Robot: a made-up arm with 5 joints.
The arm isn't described. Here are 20 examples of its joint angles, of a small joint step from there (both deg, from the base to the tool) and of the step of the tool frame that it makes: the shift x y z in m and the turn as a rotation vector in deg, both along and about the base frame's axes.
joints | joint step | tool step
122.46 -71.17 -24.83 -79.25 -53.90 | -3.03 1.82 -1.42 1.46 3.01 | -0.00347 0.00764 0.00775 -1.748 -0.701 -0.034
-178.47 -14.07 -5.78 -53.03 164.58 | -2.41 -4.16 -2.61 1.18 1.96 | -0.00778 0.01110 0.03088 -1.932 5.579 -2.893
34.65 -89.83 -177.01 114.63 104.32 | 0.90 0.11 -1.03 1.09 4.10 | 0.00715 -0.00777 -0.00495 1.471 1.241 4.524
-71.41 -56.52 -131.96 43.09 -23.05 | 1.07 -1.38 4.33 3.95 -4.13 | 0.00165 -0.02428 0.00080 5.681 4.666 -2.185
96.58 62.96 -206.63 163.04 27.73 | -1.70 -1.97 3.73 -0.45 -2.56 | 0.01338 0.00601 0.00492 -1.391 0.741 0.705
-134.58 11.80 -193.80 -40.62 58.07 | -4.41 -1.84 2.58 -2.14 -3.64 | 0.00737 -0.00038 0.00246 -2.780 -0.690 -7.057
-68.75 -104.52 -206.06 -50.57 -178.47 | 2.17 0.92 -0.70 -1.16 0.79 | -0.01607 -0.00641 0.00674 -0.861 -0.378 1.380
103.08 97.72 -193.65 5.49 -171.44 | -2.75 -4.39 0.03 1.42 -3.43 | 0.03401 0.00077 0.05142 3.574 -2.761 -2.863
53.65 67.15 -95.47 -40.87 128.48 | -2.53 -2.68 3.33 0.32 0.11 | 0.01809 -0.02141 0.00982 -0.706 0.673 -2.570
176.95 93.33 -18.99 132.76 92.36 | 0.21 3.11 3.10 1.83 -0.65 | 0.00755 -0.00026 0.02012 -0.077 -8.047 -0.347
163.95 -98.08 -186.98 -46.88 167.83 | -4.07 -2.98 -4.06 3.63 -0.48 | -0.03936 -0.03109 -0.05180 0.856 3.308 -3.639
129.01 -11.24 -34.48 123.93 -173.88 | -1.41 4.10 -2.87 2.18 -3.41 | -0.00380 0.01447 -0.00321 -4.756 0.522 -0.812
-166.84 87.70 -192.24 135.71 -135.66 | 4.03 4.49 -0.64 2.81 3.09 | 0.01669 -0.04112 -0.04579 3.433 -5.967 1.477
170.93 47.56 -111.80 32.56 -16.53 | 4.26 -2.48 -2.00 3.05 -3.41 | -0.00493 -0.05137 0.04049 1.987 1.199 7.139
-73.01 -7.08 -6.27 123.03 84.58 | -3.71 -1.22 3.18 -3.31 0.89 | -0.00910 0.01485 -0.00691 -1.523 0.460 -3.420
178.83 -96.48 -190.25 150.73 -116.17 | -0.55 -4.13 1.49 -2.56 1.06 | 0.00100 -0.00583 -0.03560 -0.570 5.216 0.246
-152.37 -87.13 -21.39 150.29 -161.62 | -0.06 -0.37 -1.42 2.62 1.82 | 0.00683 0.00356 0.00749 1.468 -0.169 -1.409
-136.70 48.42 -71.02 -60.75 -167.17 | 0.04 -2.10 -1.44 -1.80 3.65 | -0.00440 -0.00468 0.03007 -6.312 1.385 -0.213
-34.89 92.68 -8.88 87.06 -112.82 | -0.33 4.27 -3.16 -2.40 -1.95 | -0.00759 0.00610 -0.01718 -0.470 -1.246 -2.252
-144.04 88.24 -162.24 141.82 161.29 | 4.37 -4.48 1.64 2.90 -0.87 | 0.02618 -0.03861 0.04138 -0.597 -0.545 4.698
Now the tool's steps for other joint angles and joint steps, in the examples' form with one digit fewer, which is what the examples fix.
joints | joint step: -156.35 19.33 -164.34 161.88 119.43 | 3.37 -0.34 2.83 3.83 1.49
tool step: 0.0059 -0.0182 -0.0085 3.17 -5.49 1.97
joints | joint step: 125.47 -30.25 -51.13 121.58 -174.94 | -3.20 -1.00 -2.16 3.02 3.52
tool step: 0.0150 0.0019 0.0175 1.38 -1.81 -5.89
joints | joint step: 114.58 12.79 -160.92 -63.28 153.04 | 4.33 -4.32 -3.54 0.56 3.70
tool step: 0.0247 -0.0679 0.0094 7.48 1.39 7.35
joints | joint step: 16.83 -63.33 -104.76 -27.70 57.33 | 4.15 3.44 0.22 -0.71 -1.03
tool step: 0.0424 -0.0091 0.0178 -0.71 2.87 3.15
